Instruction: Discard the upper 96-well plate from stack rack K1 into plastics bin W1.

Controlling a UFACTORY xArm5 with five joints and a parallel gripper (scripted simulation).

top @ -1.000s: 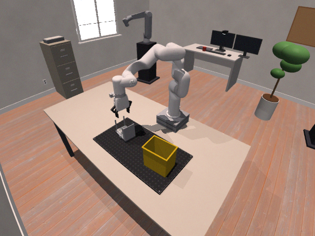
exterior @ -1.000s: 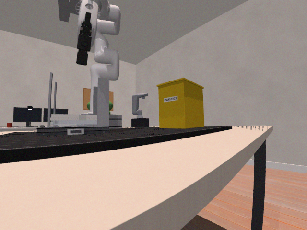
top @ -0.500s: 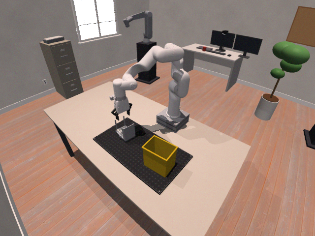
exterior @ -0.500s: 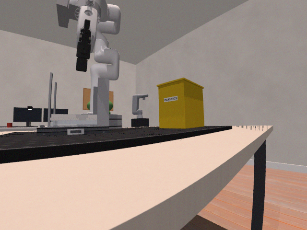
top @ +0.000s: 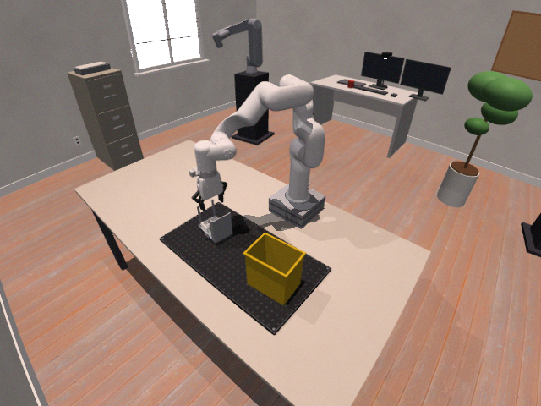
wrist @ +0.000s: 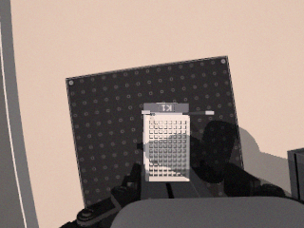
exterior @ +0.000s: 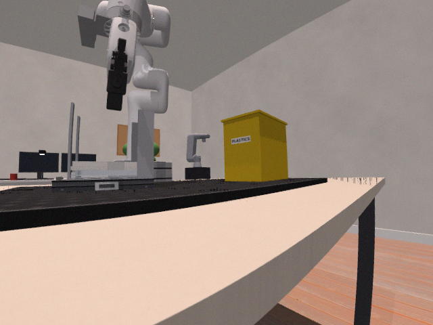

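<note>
My gripper is now 14 cm above the 96-well plate. From my hand the other things lie so: yellow plastics bin 38 cm to the left, 10 cm ahead, 9 cm below.
</note>
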